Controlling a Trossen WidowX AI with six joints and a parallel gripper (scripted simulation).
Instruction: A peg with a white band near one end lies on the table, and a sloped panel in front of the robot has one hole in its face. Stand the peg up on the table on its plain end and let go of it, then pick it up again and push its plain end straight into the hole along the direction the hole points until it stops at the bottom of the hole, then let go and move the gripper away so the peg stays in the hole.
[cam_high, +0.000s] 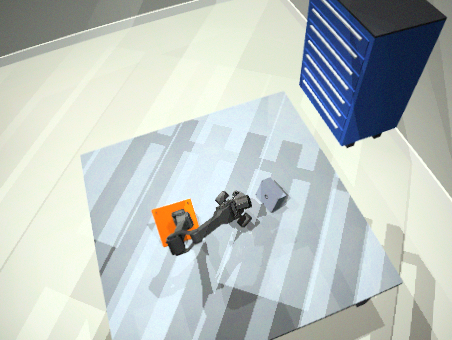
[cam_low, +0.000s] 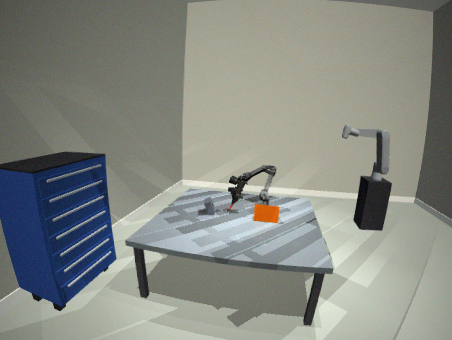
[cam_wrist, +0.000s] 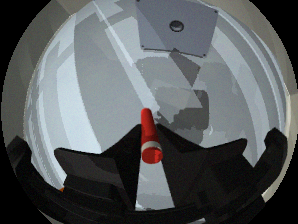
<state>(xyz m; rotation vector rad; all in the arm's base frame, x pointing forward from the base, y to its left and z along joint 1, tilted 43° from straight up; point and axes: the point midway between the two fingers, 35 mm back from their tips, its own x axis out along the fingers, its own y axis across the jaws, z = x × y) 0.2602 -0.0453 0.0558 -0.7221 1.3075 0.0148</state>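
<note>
Now: the panel 180 mm ahead of my gripper tip, 30 mm to the left of it and 30 mm below it. Also, from my gripper tip: peg 10 mm behind, 10 mm to the right, 10 mm above.
</note>
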